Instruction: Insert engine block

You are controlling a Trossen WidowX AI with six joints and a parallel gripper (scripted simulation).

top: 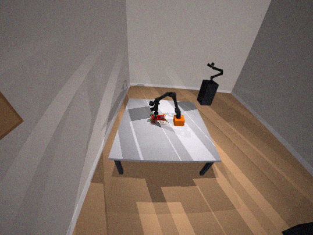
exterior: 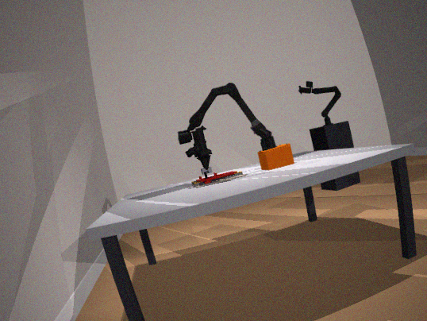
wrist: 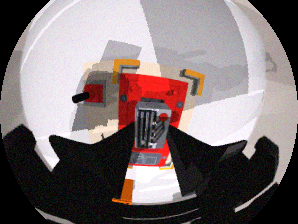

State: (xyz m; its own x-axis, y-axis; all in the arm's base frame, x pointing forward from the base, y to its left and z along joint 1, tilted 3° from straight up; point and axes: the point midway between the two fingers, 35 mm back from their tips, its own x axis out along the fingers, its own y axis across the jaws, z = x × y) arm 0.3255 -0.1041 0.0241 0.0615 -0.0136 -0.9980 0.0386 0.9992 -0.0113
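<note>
My gripper tip is now 1 cm above the grey engine block.
</note>
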